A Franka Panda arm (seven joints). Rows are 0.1 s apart.
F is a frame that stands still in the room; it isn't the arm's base.
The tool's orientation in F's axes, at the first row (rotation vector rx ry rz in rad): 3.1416, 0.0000, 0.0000
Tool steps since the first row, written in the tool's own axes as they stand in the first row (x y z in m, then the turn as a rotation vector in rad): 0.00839, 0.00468, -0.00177, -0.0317, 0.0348, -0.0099; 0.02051, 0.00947, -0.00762, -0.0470, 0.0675, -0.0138; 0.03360, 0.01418, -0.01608, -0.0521, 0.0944, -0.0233; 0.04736, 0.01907, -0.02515, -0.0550, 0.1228, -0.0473; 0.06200, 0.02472, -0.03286, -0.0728, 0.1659, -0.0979; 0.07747, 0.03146, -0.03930, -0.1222, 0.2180, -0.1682; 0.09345, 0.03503, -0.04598, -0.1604, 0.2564, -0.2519; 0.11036, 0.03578, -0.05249, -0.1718, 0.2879, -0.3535; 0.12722, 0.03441, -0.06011, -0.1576, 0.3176, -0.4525; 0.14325, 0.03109, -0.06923, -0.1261, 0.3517, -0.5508
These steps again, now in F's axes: 0.00839, -0.00468, 0.00177, -0.0317, -0.0348, 0.0099; 0.02051, -0.00947, 0.00762, -0.0470, -0.0675, 0.0138; 0.03360, -0.01418, 0.01608, -0.0521, -0.0944, 0.0233; 0.04736, -0.01907, 0.02515, -0.0550, -0.1228, 0.0473; 0.06200, -0.02472, 0.03286, -0.0728, -0.1659, 0.0979; 0.07747, -0.03146, 0.03930, -0.1222, -0.2180, 0.1682; 0.09345, -0.03503, 0.04598, -0.1604, -0.2564, 0.2519; 0.11036, -0.03578, 0.05249, -0.1718, -0.2879, 0.3535; 0.12722, -0.03441, 0.06011, -0.1576, -0.3176, 0.4525; 0.14325, -0.03109, 0.06923, -0.1261, -0.3517, 0.5508
